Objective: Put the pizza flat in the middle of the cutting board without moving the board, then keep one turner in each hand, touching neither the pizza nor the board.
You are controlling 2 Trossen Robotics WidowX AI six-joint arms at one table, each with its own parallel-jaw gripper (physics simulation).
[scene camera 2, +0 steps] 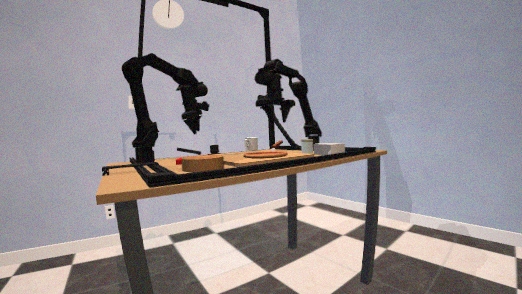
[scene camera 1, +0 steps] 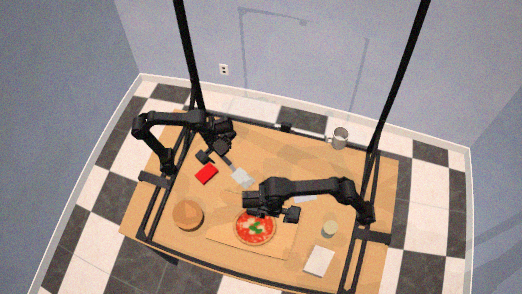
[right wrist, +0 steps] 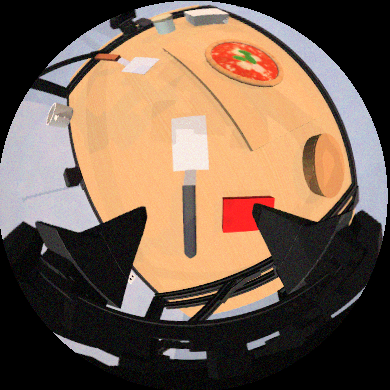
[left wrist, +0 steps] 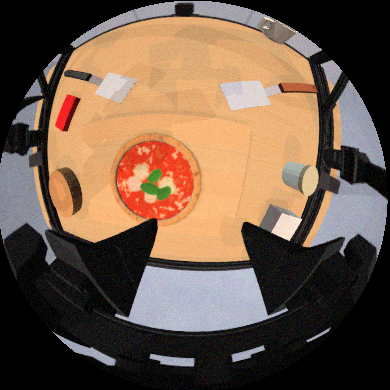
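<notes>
The pizza (scene camera 1: 255,227) (scene camera 2: 265,154) (left wrist: 156,180) (right wrist: 245,62) lies flat near the middle of the cutting board (scene camera 1: 222,232) (left wrist: 225,160) (right wrist: 250,110). My left gripper (scene camera 2: 278,117) (left wrist: 200,225) is open and empty, high above the board. My right gripper (scene camera 2: 194,131) (right wrist: 201,210) is open and empty, above the black-handled turner (scene camera 1: 243,177) (left wrist: 116,87) (right wrist: 190,150), whose handle lines up between the fingers in the right wrist view. The brown-handled turner (left wrist: 245,95) (right wrist: 141,65) lies beyond the board; the left arm partly hides it in scene camera 1.
A red block (scene camera 1: 206,173) (left wrist: 67,113) (right wrist: 247,214) lies beside the black handle. A round wooden block (scene camera 1: 187,215) (right wrist: 325,165) stands beside the board. A pale jar (scene camera 1: 329,229) (left wrist: 300,178) and a white box (scene camera 1: 319,261) are at the other side. A mug (scene camera 1: 340,138) stands at the far edge.
</notes>
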